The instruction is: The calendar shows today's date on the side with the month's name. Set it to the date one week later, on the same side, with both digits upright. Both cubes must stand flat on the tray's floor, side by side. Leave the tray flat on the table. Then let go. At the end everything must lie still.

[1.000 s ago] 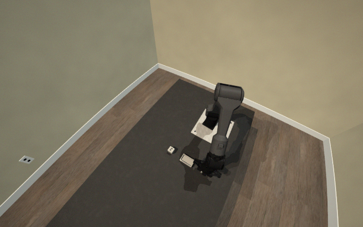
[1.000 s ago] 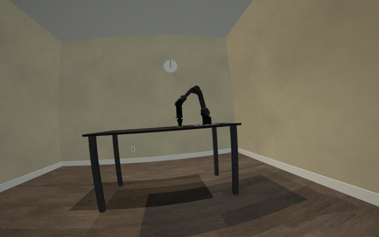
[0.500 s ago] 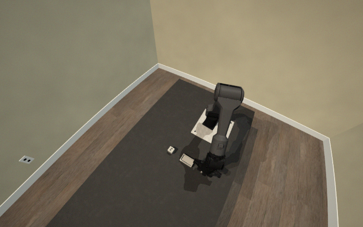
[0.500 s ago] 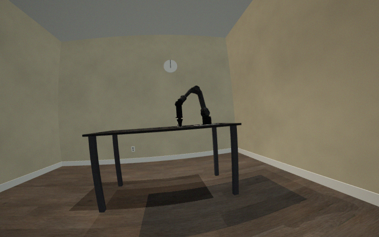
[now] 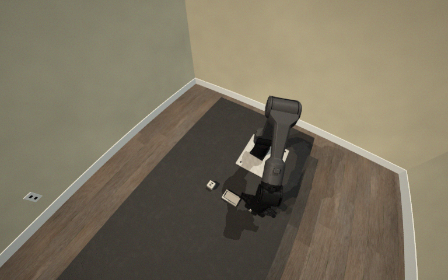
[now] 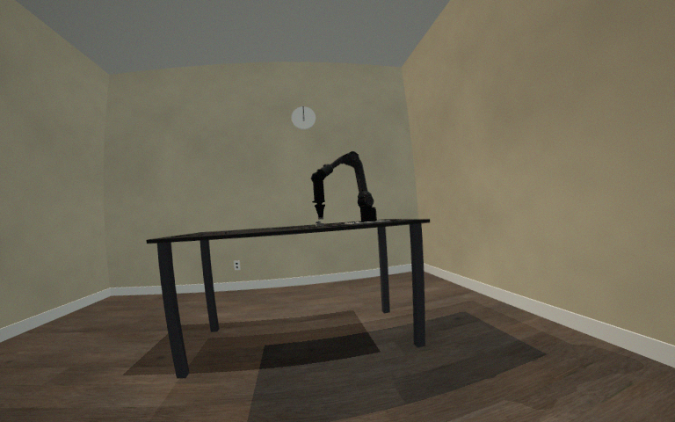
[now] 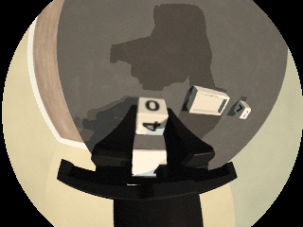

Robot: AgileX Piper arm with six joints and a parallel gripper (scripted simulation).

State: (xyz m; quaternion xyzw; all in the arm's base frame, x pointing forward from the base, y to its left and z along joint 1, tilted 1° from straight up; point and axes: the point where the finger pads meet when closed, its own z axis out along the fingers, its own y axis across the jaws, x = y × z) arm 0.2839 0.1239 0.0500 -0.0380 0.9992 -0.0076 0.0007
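My gripper is now 110 mm to the left of the white tray, 50 mm above it and 10 mm short of it.
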